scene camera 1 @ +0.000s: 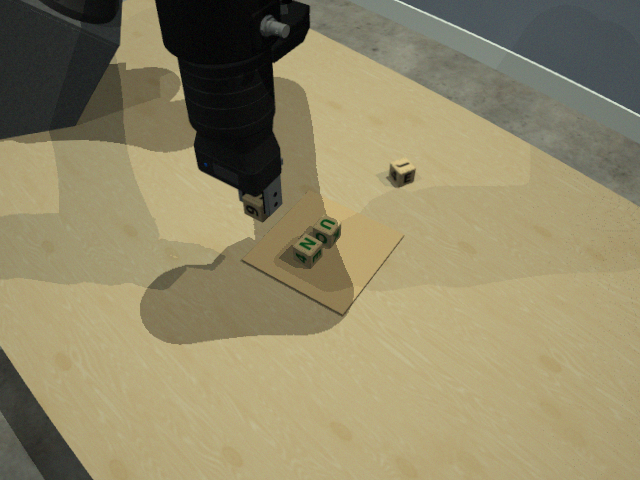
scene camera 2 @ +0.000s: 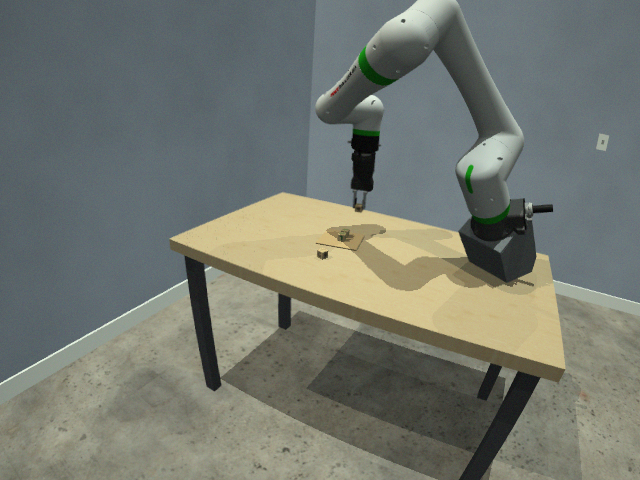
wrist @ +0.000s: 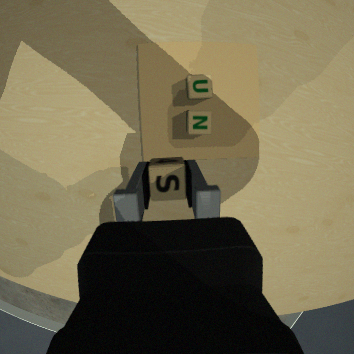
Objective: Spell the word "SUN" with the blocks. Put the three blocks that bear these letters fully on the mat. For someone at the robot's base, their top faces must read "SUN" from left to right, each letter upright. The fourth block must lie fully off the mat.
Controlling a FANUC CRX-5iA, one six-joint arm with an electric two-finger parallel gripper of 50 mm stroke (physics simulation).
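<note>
My gripper [scene camera 1: 256, 205] [scene camera 2: 359, 205] [wrist: 166, 174] is shut on the S block [scene camera 1: 253, 208] [scene camera 2: 358, 207] [wrist: 168, 183], held in the air above the table. In the wrist view it appears below the N block. A dark 9-like mark shows on its side in scene camera 1. The green U block [scene camera 1: 327, 231] [wrist: 199, 86] and green N block [scene camera 1: 307, 251] [wrist: 199, 122] stand on the thin wooden mat [scene camera 1: 372, 242] [scene camera 2: 353, 244] [wrist: 237, 57], a narrow gap between them. From the base side, U is left of N. The fourth block [scene camera 1: 402, 172] [scene camera 2: 322, 253] lies off the mat, a bar-like mark on top.
The wooden table [scene camera 1: 206, 392] [scene camera 2: 248, 227] carries the mat and the robot's dark base block [scene camera 1: 46, 77] [scene camera 2: 501, 253]. The arm's shadow crosses the mat and both standing blocks. Grey walls stand behind the table in scene camera 2.
</note>
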